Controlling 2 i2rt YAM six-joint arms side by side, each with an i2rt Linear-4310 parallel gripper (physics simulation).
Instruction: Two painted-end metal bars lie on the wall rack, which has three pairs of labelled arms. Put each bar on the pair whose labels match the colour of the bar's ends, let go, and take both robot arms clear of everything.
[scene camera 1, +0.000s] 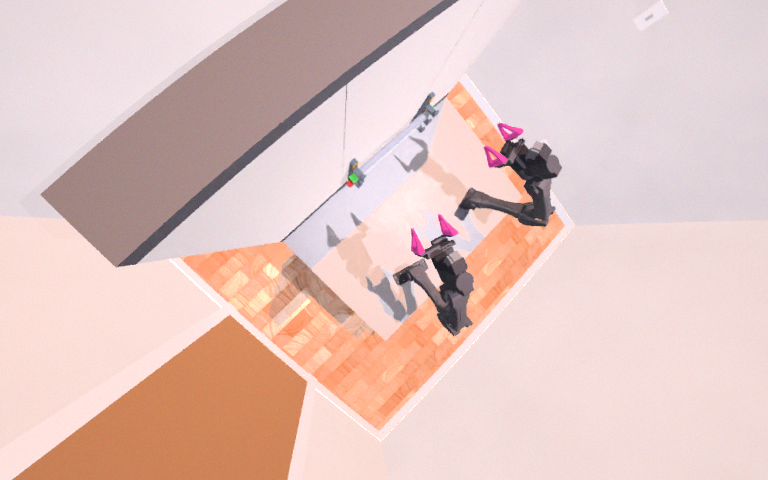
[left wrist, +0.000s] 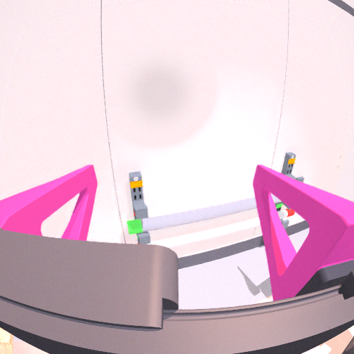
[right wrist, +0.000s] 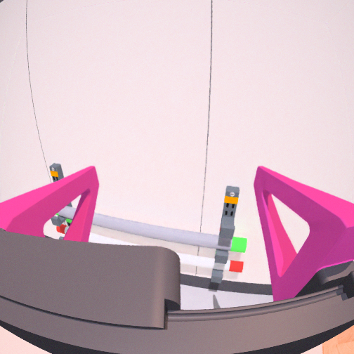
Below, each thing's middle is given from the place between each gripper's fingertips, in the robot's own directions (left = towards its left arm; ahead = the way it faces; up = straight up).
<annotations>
Now: left hand 250 mm short of the green-ended bar (scene camera 1: 375, 158), 240 mm to the left of it and 290 mm above it. Round my left hand: red-ended bar (left wrist: 179, 240) 260 mm ahead, 240 mm to the right, 360 mm below.
My right gripper is now 280 mm above the green-ended bar, 240 mm short of it and 130 mm to the right of it. The rest, counted from my right hand: red-ended bar: 360 mm below, 240 mm ahead, 130 mm to the left.
</annotations>
